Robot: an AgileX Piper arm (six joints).
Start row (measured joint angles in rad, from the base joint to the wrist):
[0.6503 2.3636 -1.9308 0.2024 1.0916 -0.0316]
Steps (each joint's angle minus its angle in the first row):
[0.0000 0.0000 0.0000 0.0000 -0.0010 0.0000]
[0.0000 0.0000 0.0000 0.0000 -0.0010 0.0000]
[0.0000 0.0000 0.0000 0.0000 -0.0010 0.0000]
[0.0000 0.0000 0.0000 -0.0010 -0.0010 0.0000]
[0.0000 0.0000 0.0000 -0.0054 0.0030 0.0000]
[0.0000 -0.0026 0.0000 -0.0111 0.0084 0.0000]
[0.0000 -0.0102 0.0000 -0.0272 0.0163 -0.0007]
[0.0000 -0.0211 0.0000 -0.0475 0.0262 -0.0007]
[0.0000 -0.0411 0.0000 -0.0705 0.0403 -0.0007]
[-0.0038 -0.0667 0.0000 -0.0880 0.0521 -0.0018]
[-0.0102 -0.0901 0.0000 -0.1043 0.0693 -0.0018]
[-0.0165 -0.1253 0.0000 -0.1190 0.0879 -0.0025]
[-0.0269 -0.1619 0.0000 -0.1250 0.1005 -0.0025]
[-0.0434 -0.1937 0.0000 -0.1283 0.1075 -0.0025]
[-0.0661 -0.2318 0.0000 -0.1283 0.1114 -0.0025]
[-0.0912 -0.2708 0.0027 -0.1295 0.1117 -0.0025]
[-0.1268 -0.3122 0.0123 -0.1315 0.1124 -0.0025]
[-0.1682 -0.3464 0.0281 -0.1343 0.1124 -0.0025]
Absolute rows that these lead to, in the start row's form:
[0.6503 2.3636 -1.9308 0.2024 1.0906 -0.0316]
[0.6503 2.3636 -1.9308 0.2024 1.0906 -0.0316]
[0.6503 2.3636 -1.9308 0.2024 1.0906 -0.0316]
[0.6503 2.3636 -1.9308 0.2014 1.0906 -0.0316]
[0.6503 2.3636 -1.9308 0.1970 1.0946 -0.0316]
[0.6503 2.3610 -1.9308 0.1913 1.1000 -0.0316]
[0.6503 2.3534 -1.9308 0.1752 1.1079 -0.0323]
[0.6503 2.3425 -1.9308 0.1549 1.1178 -0.0323]
[0.6503 2.3225 -1.9308 0.1319 1.1319 -0.0323]
[0.6465 2.2969 -1.9308 0.1144 1.1437 -0.0334]
[0.6401 2.2735 -1.9308 0.0981 1.1609 -0.0334]
[0.6338 2.2383 -1.9308 0.0834 1.1795 -0.0341]
[0.6234 2.2017 -1.9308 0.0774 1.1921 -0.0341]
[0.6069 2.1699 -1.9308 0.0741 1.1991 -0.0341]
[0.5842 2.1318 -1.9308 0.0741 1.2030 -0.0341]
[0.5591 2.0928 -1.9281 0.0729 1.2033 -0.0341]
[0.5235 2.0514 -1.9185 0.0709 1.2040 -0.0341]
[0.4821 2.0172 -1.9027 0.0681 1.2040 -0.0341]

